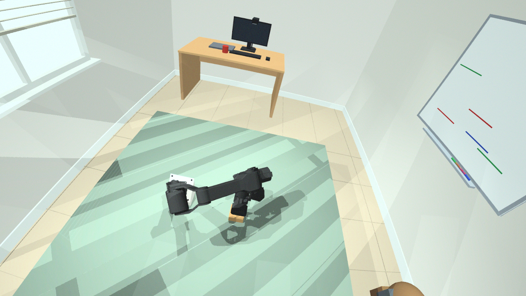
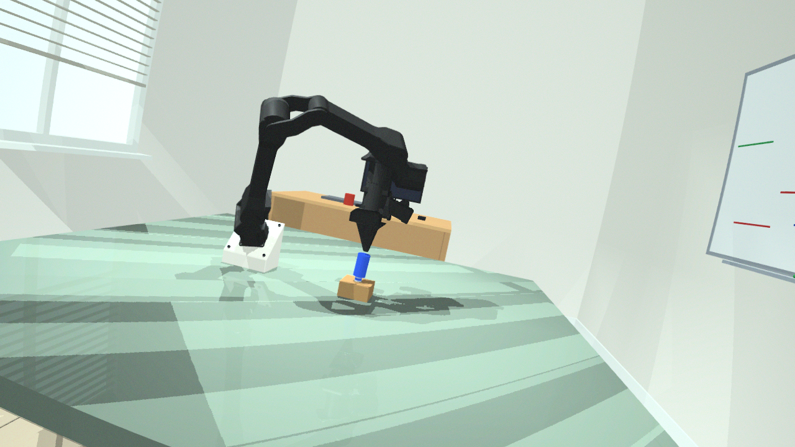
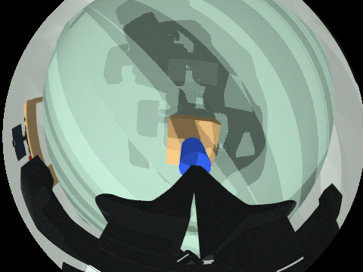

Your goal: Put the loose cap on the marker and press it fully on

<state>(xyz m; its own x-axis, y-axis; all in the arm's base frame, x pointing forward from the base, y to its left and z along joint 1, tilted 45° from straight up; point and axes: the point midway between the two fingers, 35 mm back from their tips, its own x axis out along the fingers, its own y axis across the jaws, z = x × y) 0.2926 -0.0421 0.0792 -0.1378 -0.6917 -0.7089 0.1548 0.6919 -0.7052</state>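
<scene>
My gripper tip is 1 cm past the tan holder block and 9 cm above it. Also, from my gripper tip: blue marker cap: 3 cm below.
</scene>
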